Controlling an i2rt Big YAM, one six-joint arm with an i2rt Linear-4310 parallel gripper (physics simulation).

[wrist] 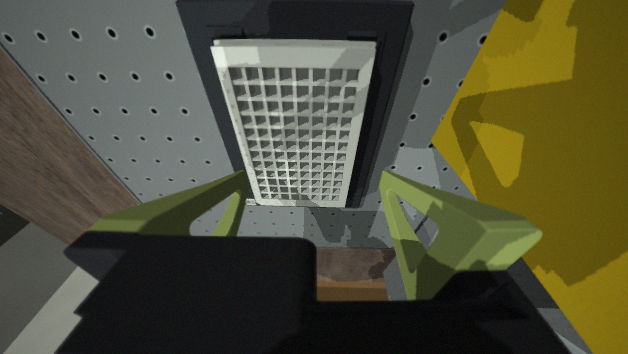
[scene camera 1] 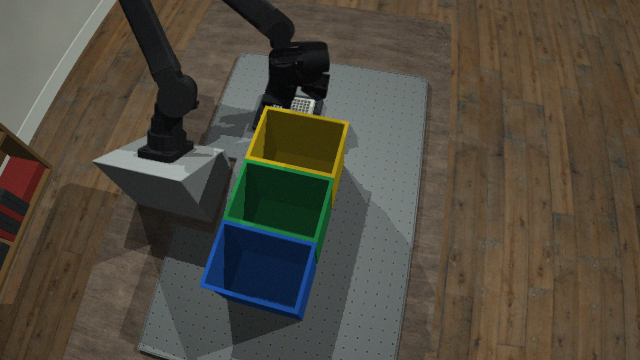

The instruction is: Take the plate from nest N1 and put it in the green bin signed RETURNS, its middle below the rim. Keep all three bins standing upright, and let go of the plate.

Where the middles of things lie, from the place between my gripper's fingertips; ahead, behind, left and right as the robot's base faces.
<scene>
Right now my hand is 10 mm short of the white gridded plate (wrist: 297,105), 10 mm to the right of it and 20 mm above it. Also, from my hand: yellow bin (scene camera 1: 310,143) (90 mm ahead, 160 mm to the right, 50 mm above); then blue bin (scene camera 1: 265,270) (80 mm ahead, 420 mm to the right, 50 mm above); then green bin (scene camera 1: 282,200) (80 mm ahead, 290 mm to the right, 50 mm above).
</scene>
